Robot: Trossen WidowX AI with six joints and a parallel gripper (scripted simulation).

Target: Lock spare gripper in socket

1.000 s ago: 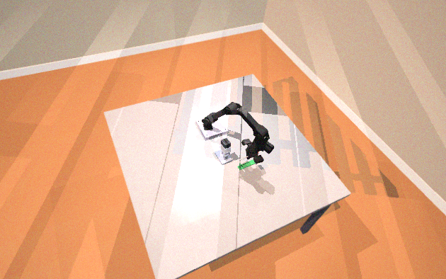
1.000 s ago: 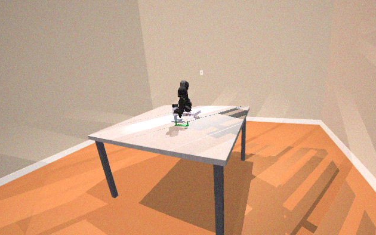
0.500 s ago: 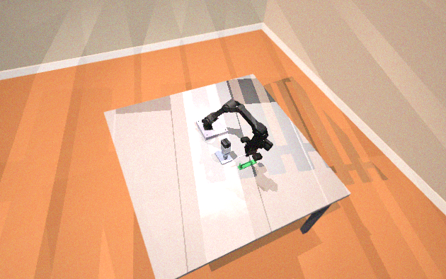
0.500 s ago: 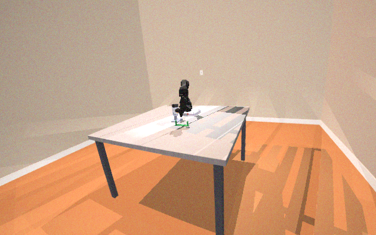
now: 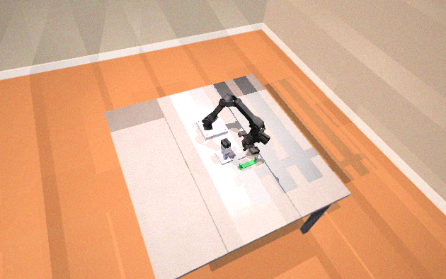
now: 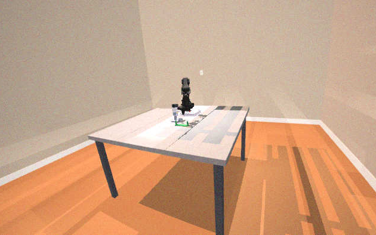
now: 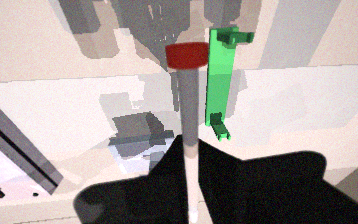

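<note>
Right now my gripper tip is 120 mm to the left of the mount, 40 mm above it and 30 mm past it. Also, from my gripper tip: spare gripper 120 mm to the right, 40 mm above, 30 mm behind; green pin holder 70 mm below, 60 mm ahead, 20 mm to the left.
</note>
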